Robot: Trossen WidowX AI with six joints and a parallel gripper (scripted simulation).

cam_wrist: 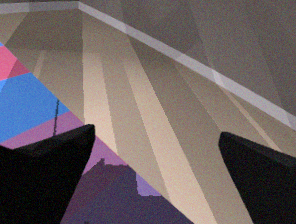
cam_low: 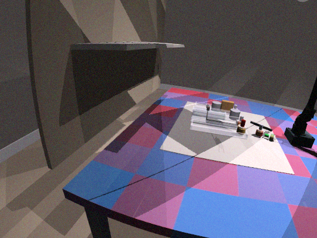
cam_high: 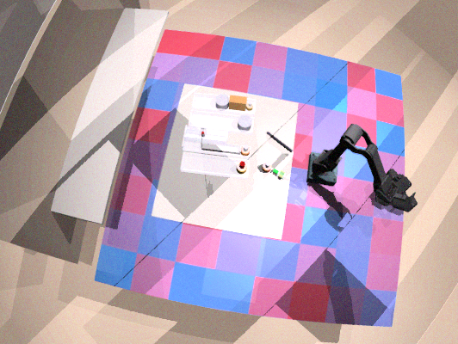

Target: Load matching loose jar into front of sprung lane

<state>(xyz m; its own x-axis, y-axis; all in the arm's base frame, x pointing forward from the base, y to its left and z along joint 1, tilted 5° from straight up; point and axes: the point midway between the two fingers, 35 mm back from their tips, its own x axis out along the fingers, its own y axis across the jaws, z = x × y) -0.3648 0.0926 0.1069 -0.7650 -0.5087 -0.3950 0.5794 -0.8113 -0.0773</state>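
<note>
Now: gripper tip 56 cm short of the dark rod, 18 cm to the left of it and 16 cm above it. The rest, counted from my gripper tip: lane rack (86 cm ahead, 15 cm below, 14 cm to the right); box (76 cm ahead, 33 cm to the right, 13 cm below).
</note>
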